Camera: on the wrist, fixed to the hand. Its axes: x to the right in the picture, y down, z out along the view.
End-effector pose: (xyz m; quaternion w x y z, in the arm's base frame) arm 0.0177 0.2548 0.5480 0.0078 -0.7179 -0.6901 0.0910
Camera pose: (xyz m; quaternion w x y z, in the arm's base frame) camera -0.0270 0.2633 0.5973 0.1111 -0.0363 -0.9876 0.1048
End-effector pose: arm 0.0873 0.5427 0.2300 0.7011 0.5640 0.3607 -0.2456
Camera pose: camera 0.0395 0.5720 0.1931 0.2993 0.1975 0.6327 -0.6864
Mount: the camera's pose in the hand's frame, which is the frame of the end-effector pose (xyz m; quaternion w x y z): 0.0011 -0.0514 -0.0431 0.7180 0.0619 -0.0030 -0.6933
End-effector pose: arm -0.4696 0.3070 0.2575 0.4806 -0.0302 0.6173 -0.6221
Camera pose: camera -0.5262 0.3266 0.2877 0.0825 0.4218 -0.3823 0.8180
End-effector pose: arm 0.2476 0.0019 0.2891 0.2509 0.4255 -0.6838 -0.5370
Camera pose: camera 0.2976 -0.0246 0.2531 0.2205 -0.7935 0.2300 0.5185
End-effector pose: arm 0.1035 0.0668 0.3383 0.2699 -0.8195 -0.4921 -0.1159
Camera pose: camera 0.0626 0.0627 0.3913 0.1627 -0.2309 -0.9294 -0.2374
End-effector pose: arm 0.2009 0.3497 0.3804 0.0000 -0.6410 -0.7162 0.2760
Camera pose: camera 0.1688 0.3664 0.4369 0.2289 0.0371 -0.9415 0.2444
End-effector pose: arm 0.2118 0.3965 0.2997 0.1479 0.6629 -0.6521 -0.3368
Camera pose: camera 0.2786 0.3904 0.2982 0.1703 -0.9362 0.0299 0.3060
